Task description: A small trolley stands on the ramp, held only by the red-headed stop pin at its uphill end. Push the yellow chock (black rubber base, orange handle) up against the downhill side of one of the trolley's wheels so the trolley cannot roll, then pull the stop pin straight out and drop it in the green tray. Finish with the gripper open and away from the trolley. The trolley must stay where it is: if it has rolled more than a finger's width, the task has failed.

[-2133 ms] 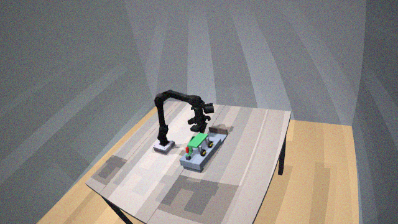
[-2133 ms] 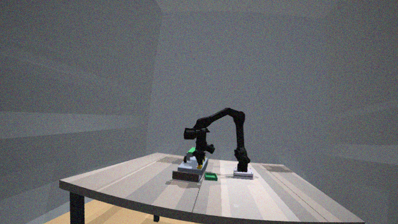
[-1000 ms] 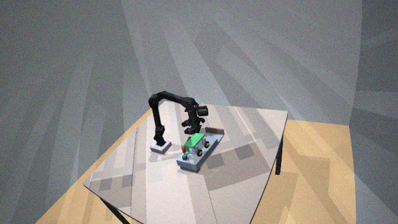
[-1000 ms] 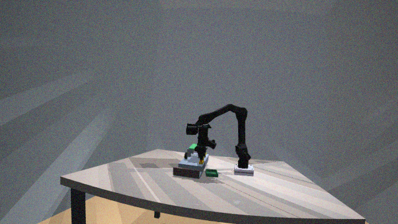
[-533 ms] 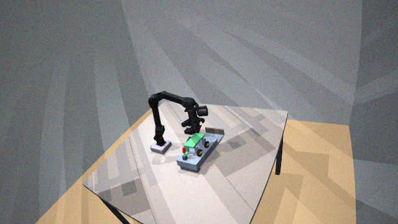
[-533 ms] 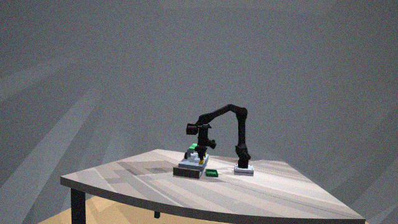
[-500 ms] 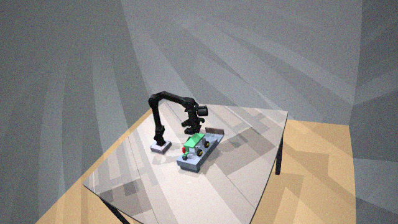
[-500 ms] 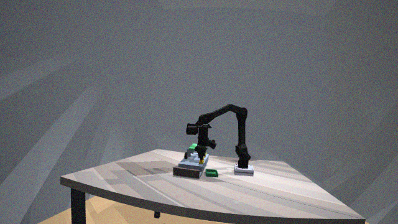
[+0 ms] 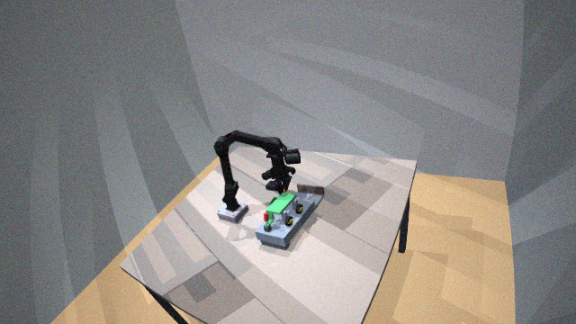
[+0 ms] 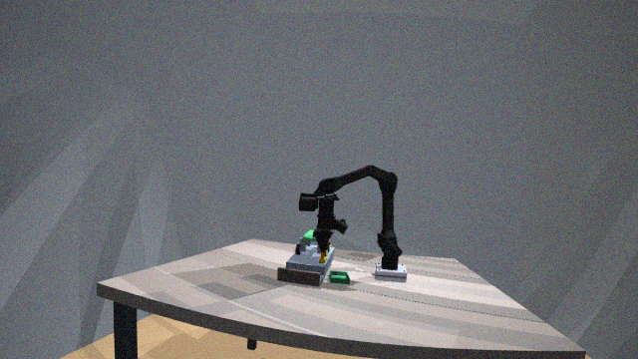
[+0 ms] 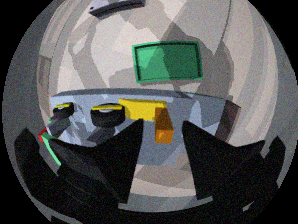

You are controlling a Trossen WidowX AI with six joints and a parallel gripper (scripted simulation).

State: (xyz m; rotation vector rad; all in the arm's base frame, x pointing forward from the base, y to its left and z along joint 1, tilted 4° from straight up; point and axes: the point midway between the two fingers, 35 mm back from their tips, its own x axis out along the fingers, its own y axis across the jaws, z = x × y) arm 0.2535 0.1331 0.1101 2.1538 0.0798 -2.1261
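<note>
Now: gripper tip 10 mm short of the yellow chock, 20 mm to the left of it and 30 mm above it. The rest, counted from my gripper tip: trolley: 70 mm ahead, 110 mm to the right; then red-headed stop pin: 70 mm ahead, 210 mm to the right, 20 mm above; then dark end wall: 40 mm ahead, 150 mm to the left, 80 mm below.
</note>
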